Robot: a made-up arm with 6 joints.
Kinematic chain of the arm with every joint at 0, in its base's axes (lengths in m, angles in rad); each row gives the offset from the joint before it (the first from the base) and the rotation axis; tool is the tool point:
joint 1: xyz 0 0 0.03 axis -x
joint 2: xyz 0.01 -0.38 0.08 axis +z
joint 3: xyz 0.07 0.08 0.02 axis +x
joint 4: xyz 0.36 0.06 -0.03 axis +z
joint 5: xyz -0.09 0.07 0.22 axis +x
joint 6: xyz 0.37 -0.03 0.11 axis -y
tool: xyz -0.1 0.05 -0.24
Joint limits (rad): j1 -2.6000..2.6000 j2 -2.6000..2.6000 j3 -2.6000..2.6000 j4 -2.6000..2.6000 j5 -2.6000..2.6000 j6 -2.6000..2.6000
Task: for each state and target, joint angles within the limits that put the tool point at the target. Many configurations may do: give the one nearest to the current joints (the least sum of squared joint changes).
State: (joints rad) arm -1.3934 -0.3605 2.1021 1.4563 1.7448 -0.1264
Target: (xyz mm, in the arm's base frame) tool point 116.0 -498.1 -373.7
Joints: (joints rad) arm -0.9884 -0.3737 1.9557 1.8493 1.5140 0.0268
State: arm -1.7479 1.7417 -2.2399 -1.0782 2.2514 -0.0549
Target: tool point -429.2 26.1 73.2
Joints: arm -1.7436 1.9065 -2.0791 -1.2409 2.3239 -0.5270
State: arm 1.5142 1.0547 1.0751 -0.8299 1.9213 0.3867
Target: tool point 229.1 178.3 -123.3
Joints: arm 1.3413 1.4669 1.4111 -1.2755 2.0010 -0.3513
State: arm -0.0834 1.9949 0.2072 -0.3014 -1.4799 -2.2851
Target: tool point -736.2 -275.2 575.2
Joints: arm 0.0219 2.4505 0.3742 -0.0380 -1.2272 -2.3883
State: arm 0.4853 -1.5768 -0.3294 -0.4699 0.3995 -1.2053
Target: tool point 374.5 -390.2 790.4
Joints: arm 0.6674 -1.3571 -0.3685 -0.4490 0.4175 -1.2141
